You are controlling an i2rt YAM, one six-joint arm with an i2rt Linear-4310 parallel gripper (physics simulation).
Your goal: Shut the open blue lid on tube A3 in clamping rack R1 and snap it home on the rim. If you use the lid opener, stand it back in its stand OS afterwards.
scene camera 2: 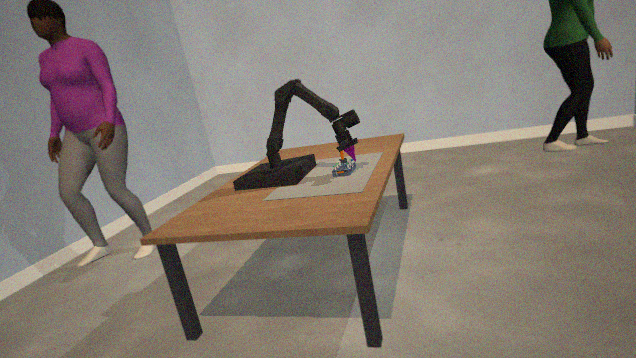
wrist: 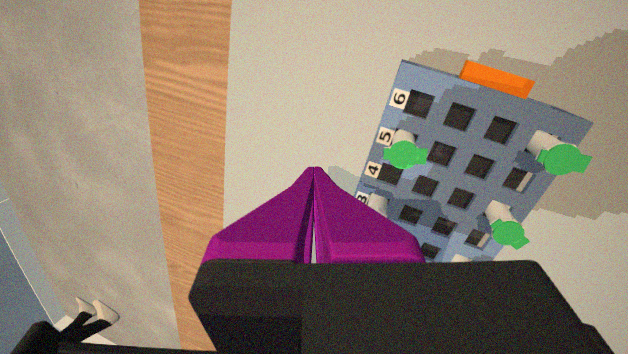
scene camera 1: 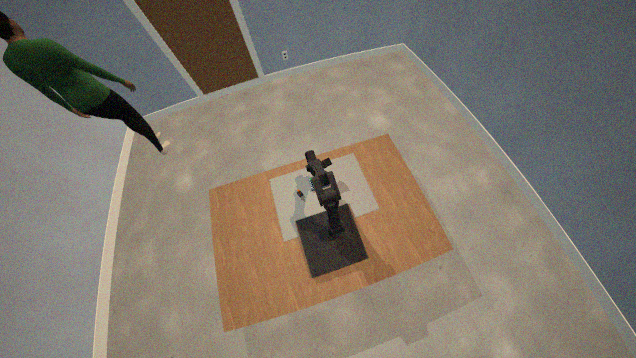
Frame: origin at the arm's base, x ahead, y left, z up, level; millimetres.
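Seen in the pictures: gripper, between the fingertips: (scene camera 2: 355,161) (wrist: 314,177); arm's base, origin of its link: (scene camera 2: 277,168) (scene camera 1: 336,232).
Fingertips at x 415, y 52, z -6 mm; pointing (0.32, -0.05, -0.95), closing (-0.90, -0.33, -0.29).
Offsets run from my fingertips to a thing's top centre. "spot": to the spot under its first point. Level surfaces: height alone.
My gripper (wrist: 314,177) (scene camera 2: 354,159) has its magenta fingers shut with nothing between them. In the wrist view the tips are left of the blue rack {5 mm up, 59 mm back, 6 mm right} (wrist: 442,82) (scene camera 2: 344,172), near its row 3 and 4 labels. A pale tube {spot: 12 mm down, 36 mm back, 5 mm left} (wrist: 378,204) by the label 3 is partly behind the right finger; its lid does not show. I cannot tell the fingertips' height or whether they touch anything. Green lids (wrist: 406,154) (wrist: 564,159) (wrist: 507,232) show on other tubes. A small orange and black object {34 mm up, 124 mm back, 136 mm left} (scene camera 1: 300,193), possibly the lid opener in its stand, is left of the arm.
An orange block {spot: 28 mm down, 56 mm back, 70 mm right} (wrist: 497,79) is on the rack's edge beyond row 6. The rack is on a pale mat {51 mm down} (scene camera 1: 365,195) (scene camera 2: 320,189) (wrist: 300,75) on the wooden table {54 mm down} (scene camera 1: 250,260) (scene camera 2: 240,215) (wrist: 187,125). The arm's black base (scene camera 1: 332,250) (scene camera 2: 275,172) is behind the rack. Two people stand off the table.
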